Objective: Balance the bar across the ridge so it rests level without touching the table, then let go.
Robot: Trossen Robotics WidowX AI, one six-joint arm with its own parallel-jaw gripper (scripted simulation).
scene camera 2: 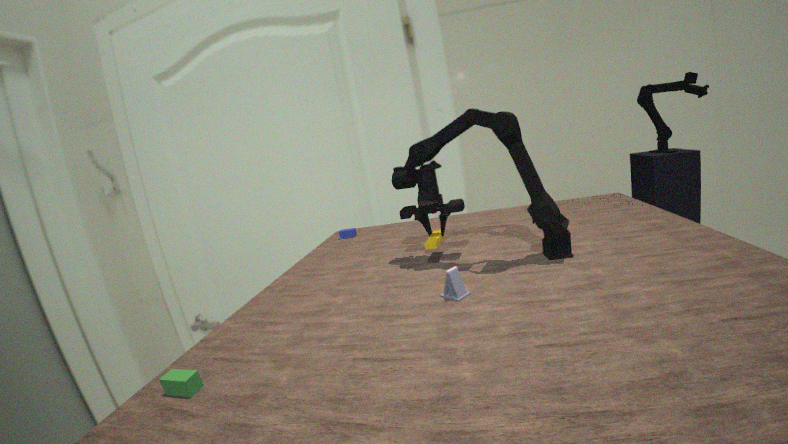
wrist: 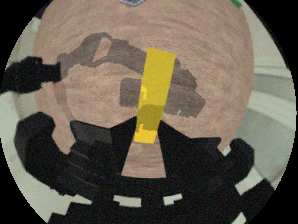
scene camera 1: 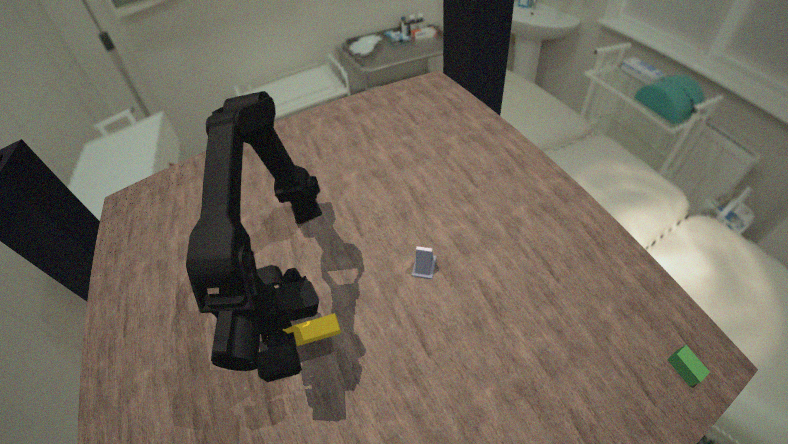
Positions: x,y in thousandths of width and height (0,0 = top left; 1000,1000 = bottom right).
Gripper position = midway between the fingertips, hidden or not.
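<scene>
There's a green block (scene camera 2: 237,864), and it's in scene camera 1 as well (scene camera 1: 876,830). There's also a yellow bar (scene camera 1: 416,735), and the wrist view shows it too (wrist: 532,306). My gripper (scene camera 1: 365,762) holds the yellow bar. You can see my gripper in scene camera 2 (scene camera 2: 555,533) and in the wrist view (wrist: 495,538) too.
</scene>
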